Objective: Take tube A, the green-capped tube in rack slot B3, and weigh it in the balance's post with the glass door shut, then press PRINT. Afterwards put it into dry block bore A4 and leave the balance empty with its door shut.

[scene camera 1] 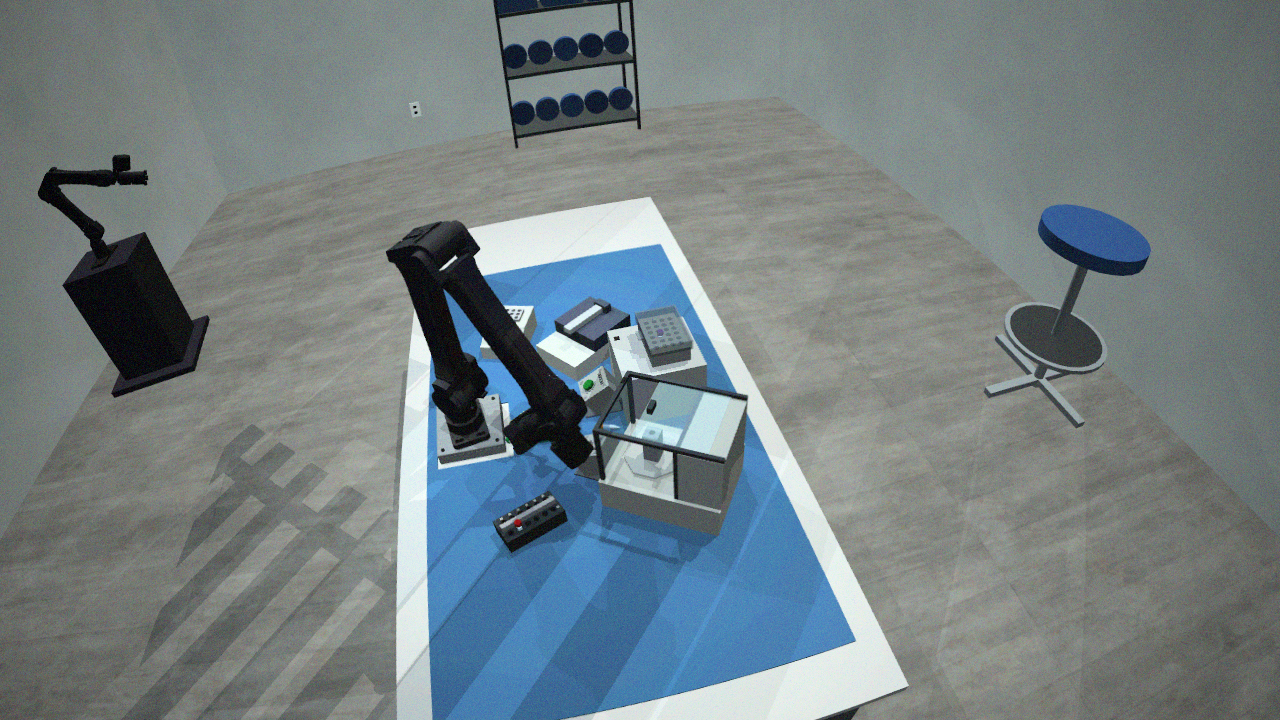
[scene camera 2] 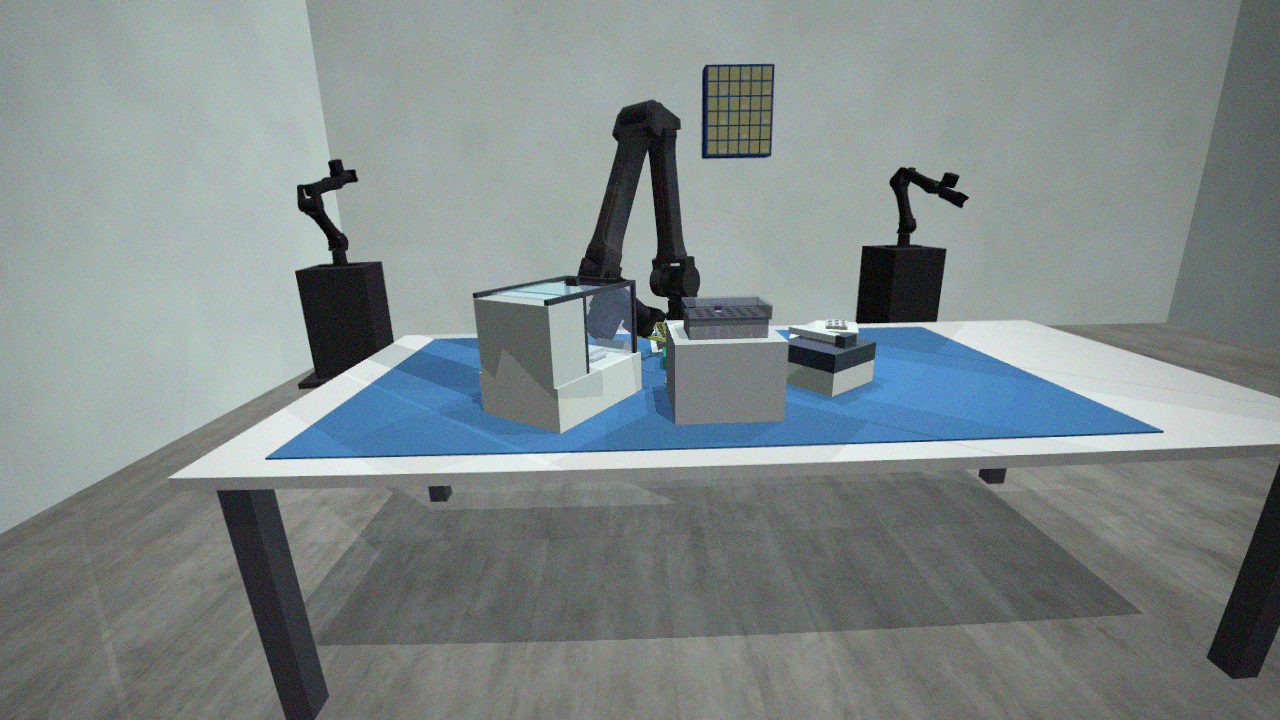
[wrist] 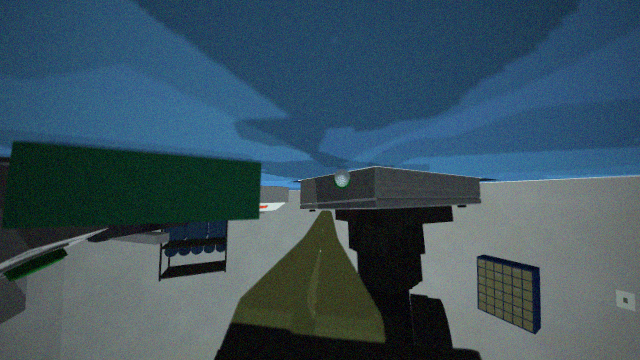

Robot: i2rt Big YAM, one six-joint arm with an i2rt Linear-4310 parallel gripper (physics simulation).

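Places are measured from the arm's base along level axes (x left, y back, z up), in metres.
Where they show: gripper, between the fingertips: [scene camera 1: 514, 432] [wrist: 326, 216]; arm's base, origin of its link: [scene camera 1: 467, 425] [wrist: 383, 207].
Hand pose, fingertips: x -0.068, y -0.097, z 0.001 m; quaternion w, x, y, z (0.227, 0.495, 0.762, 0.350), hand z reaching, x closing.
Note:
Each offset is from my fingertips to the top centre of the thing. "spot": to the spot under its first point.
My gripper [scene camera 1: 583, 460] [scene camera 2: 660, 335] [wrist: 326, 216] is shut with nothing between its olive fingers. It sits low over the mat by the left side of the glass-walled balance {dx -0.226, dy -0.232, dz +0.190 m} [scene camera 1: 673, 497] [scene camera 2: 527, 357]. A white post [scene camera 1: 653, 437] stands inside the balance. A green button {spot: dx +0.032, dy -0.185, dz +0.036 m} [scene camera 1: 587, 386] is on a small box just behind the gripper; in the wrist view a large green block {dx +0.032, dy -0.100, dz -0.002 m} [wrist: 129, 186] fills the left. The black tube rack {dx -0.233, dy +0.032, dz +0.016 m} [scene camera 1: 529, 520] lies in front and shows a red cap; I cannot make out the green-capped tube. The dry block {dx +0.022, dy -0.301, dz +0.158 m} [scene camera 1: 663, 333] [scene camera 2: 726, 316] sits on a white box.
The arm's grey base plate [scene camera 1: 469, 443] [wrist: 389, 190] is on the left, with a small pale, green-rimmed round thing {dx -0.006, dy +0.009, dz -0.019 m} [wrist: 341, 178] at its edge. A dark printer-like box {dx +0.242, dy -0.243, dz +0.070 m} [scene camera 1: 590, 320] [scene camera 2: 830, 353] and a white box [scene camera 1: 570, 352] stand behind the balance.

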